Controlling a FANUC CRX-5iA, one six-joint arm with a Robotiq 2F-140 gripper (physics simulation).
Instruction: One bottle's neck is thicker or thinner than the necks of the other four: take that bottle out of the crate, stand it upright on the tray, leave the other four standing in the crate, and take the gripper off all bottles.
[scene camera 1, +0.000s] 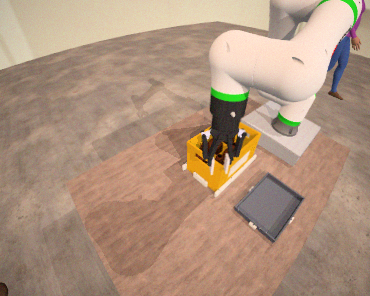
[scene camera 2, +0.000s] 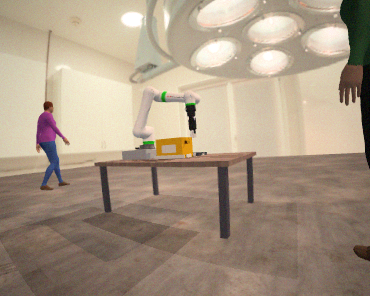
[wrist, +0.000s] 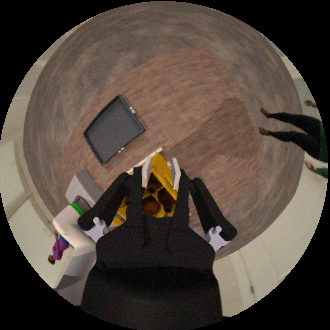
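Pixels of known places: gripper, fingertip midpoint: (scene camera 1: 218, 171) (scene camera 2: 193, 137) (wrist: 161, 163); arm's base, link origin: (scene camera 1: 284, 127) (wrist: 83, 205).
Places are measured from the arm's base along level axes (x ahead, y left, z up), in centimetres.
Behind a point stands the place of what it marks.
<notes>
The yellow crate (scene camera 1: 199, 167) @(x 54.4, y -12.7, z -0.6 cm) (scene camera 2: 182, 144) @(x 54.2, y -19.0, z 3.0 cm) (wrist: 160, 167) @(x 54.4, y -4.3, z 4.1 cm) stands on the table. Brown bottles (wrist: 151, 205) @(x 43.4, y -14.5, z 3.4 cm) show in its compartments in the wrist view, partly hidden by the fingers; how many there are and which neck differs I cannot tell. My gripper (scene camera 1: 219, 164) @(x 56.2, y -2.2, z 8.4 cm) (scene camera 2: 193, 134) @(x 56.2, y -2.2, z 8.4 cm) (wrist: 161, 163) @(x 56.2, y -2.2, z 8.4 cm) points down at the crate, its pale fingertips partly apart with no bottle visible between them. In the wrist view the crate's yellow wall shows through the gap. The dark grey tray (scene camera 1: 270, 205) @(x 42.7, y 17.9, z -7.9 cm) (scene camera 2: 201, 153) @(x 55.4, y 13.5, z -6.8 cm) (wrist: 114, 130) @(x 44.6, y 15.8, z -7.9 cm) lies flat beside the crate, with no bottle on it.
Pale brackets (scene camera 1: 235, 176) @(x 43.2, y -0.9, z -5.7 cm) edge the crate's foot, and small pale blocks (scene camera 1: 252, 225) @(x 55.7, y 17.4, z -7.1 cm) sit at the tray's sides. The robot's grey base (scene camera 1: 295, 150) @(x 12.4, y 12.4, z -0.5 cm) (scene camera 2: 137, 155) @(x 2.0, y -20.0, z -4.5 cm) stands behind the crate. People (scene camera 1: 340, 60) (scene camera 2: 48, 137) stand away from the table.
</notes>
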